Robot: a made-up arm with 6 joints.
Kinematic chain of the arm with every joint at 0, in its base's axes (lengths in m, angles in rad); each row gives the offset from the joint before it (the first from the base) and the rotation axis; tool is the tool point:
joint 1: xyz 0 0 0.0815 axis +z
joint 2: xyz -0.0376 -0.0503 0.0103 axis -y
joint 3: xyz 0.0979 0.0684 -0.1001 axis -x
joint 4: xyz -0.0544 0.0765 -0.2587 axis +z
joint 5: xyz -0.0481 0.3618 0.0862 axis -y
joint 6: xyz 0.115 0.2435 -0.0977 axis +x
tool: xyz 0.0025 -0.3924 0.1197
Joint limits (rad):
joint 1: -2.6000..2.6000
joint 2: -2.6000..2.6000
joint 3: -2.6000..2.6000
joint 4: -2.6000..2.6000
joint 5: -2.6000..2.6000
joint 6: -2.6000..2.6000
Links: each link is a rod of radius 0.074 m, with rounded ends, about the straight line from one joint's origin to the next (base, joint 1, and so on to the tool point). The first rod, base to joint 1, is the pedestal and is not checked.
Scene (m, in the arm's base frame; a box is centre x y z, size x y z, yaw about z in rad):
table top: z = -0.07
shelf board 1: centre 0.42 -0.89 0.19 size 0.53 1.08 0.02 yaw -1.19
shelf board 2: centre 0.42 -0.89 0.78 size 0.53 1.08 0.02 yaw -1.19
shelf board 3: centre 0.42 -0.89 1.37 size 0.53 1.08 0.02 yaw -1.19
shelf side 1: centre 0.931 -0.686 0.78 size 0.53 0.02 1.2 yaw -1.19
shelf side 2: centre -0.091 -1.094 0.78 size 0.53 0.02 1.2 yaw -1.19
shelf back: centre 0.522 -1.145 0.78 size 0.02 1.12 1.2 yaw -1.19
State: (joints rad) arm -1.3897 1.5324 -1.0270 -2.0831 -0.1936 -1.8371
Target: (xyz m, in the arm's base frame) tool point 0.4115 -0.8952 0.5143
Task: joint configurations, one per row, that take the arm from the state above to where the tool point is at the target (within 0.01 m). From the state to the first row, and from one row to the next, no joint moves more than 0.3 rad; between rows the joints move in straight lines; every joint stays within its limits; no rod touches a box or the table.
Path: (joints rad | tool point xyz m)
1: -1.1071 1.5658 -1.1769 -1.9197 -0.1992 -1.7593 | 0.0031 -0.3630 0.8410
2: -0.8245 1.5991 -1.3268 -1.7563 -0.2048 -1.6816 | 0.0633 -0.2180 0.8741
3: -0.5420 1.6325 -1.4767 -1.5929 -0.2105 -1.6038 | 0.0239 -0.1018 0.8785
4: -0.2594 1.6659 -1.6265 -1.4295 -0.2161 -1.5261 | -0.0699 -0.0635 0.8562
5: 0.0232 1.6992 -1.7764 -1.2661 -0.2217 -1.4483 | -0.1559 -0.1149 0.8109
6: 0.3058 1.7326 -1.9263 -1.1027 -0.2273 -1.3705 | -0.1793 -0.2292 0.7480
7: 0.5883 1.7660 -2.0762 -0.9393 -0.2329 -1.2928 | -0.1131 -0.3536 0.6736
8: 0.8709 1.7993 -2.2261 -0.7759 -0.2385 -1.2150 | 0.0338 -0.4303 0.5938
9: 1.1535 1.8327 -2.3760 -0.6125 -0.2442 -1.1373 | 0.2205 -0.4181 0.5143
10: 1.1805 1.8463 -2.4208 -0.6012 -0.2475 -1.4298 | 0.2841 -0.5123 0.5583
11: 1.2076 1.8598 -2.4656 -0.5898 -0.2508 -1.7224 | 0.3338 -0.6136 0.5829
12: 1.2347 1.8734 -2.5104 -0.5785 -0.2541 -2.0149 | 0.3707 -0.7159 0.5843
13: 1.2617 1.8869 -2.5552 -0.5671 -0.2574 -2.3075 | 0.3962 -0.8121 0.5610
14: 1.2888 1.9005 -2.6000 -0.5558 -0.2607 -2.6000 | 0.4115 -0.8952 0.5143

